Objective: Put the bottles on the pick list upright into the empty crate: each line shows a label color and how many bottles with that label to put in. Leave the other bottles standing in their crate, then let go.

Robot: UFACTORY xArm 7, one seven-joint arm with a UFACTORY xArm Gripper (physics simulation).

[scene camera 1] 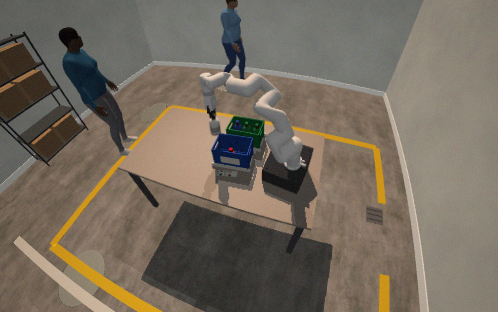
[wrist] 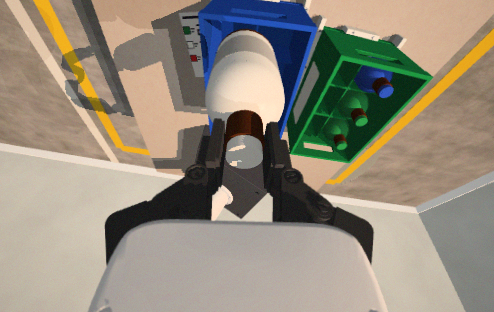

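Where they show: gripper, fingertip midpoint: [scene camera 1: 213, 116] [wrist: 244, 134]; arm's base, link origin: [scene camera 1: 293, 161] [wrist: 219, 192].
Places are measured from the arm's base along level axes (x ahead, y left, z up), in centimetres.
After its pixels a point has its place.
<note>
My gripper [scene camera 1: 212, 116] {z 23.4, x 57.9, y 1.8 cm} [wrist: 244, 134] {z 23.4, x 57.9, y 1.8 cm} is shut on the brown neck of a white bottle [scene camera 1: 214, 127] {z 17.5, x 55.6, y 5.5 cm} [wrist: 245, 85] {z 20.9, x 60.4, y 2.6 cm} with a pale cap. The bottle hangs in the air and covers much of the blue crate [scene camera 1: 245, 161] {z -6.7, x 32.9, y 6.9 cm} [wrist: 225, 10] {z -3.5, x 58.8, y 7.6 cm} in the wrist view. A red-capped bottle [scene camera 1: 230, 149] {z -1.6, x 45.8, y 4.4 cm} stands in the blue crate. The green crate [scene camera 1: 257, 139] {z -4.9, x 32.6, y -16.0 cm} [wrist: 340, 50] {z -2.8, x 58.8, y -13.9 cm} holds a blue bottle [scene camera 1: 237, 123] {z -2.8, x 54.7, y -26.0 cm} [wrist: 370, 78] {z -5.2, x 55.3, y -24.7 cm} and two green bottles [scene camera 1: 246, 125] {z -3.1, x 46.7, y -26.6 cm} [wrist: 353, 102] {z -5.6, x 48.9, y -25.6 cm} [scene camera 1: 256, 127] {z -3.3, x 38.0, y -27.5 cm} [wrist: 335, 131] {z -5.2, x 39.5, y -27.0 cm}. The pick list [scene camera 1: 227, 174] {z -17.3, x 44.3, y 15.8 cm} [wrist: 198, 67] {z -17.3, x 40.2, y 14.5 cm} shows green, white and red marks; its counts are too small to read.
The two crates stand side by side on the table [scene camera 1: 165, 145] {z -17.4, x 112.0, y 8.8 cm}, the green one behind the blue one in the scene view. The arm's black base [scene camera 1: 282, 177] {z -5.4, x 3.5, y 11.6 cm} is at their right. Two people [scene camera 1: 87, 75] [scene camera 1: 231, 30] stand beyond the table, and a shelf rack is at the left.
</note>
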